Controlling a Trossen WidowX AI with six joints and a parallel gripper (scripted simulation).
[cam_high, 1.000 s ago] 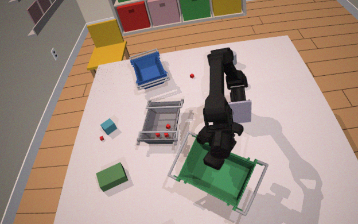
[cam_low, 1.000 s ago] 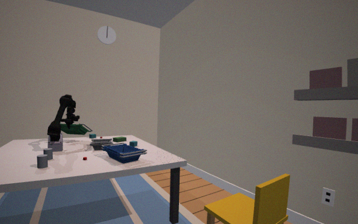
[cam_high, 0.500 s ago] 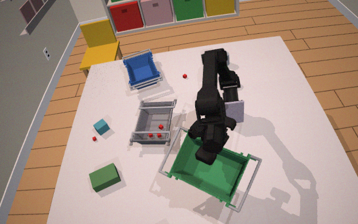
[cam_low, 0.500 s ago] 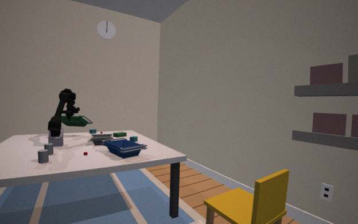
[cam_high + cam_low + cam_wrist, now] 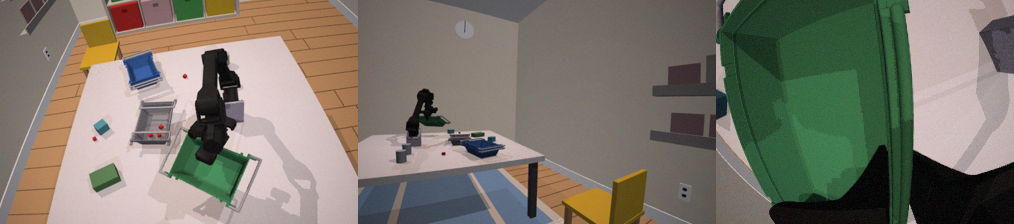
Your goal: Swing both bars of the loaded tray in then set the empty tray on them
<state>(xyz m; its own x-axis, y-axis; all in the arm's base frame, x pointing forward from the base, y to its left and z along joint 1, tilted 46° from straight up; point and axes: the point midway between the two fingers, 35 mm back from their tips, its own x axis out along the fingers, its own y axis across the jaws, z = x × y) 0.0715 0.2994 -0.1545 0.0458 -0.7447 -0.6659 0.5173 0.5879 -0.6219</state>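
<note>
Right now my gripper tip is 6 cm to the right of the green tray and 4 cm short of it. The rest, counted from my gripper tip: green block (49 cm ahead, 16 cm below).
</note>
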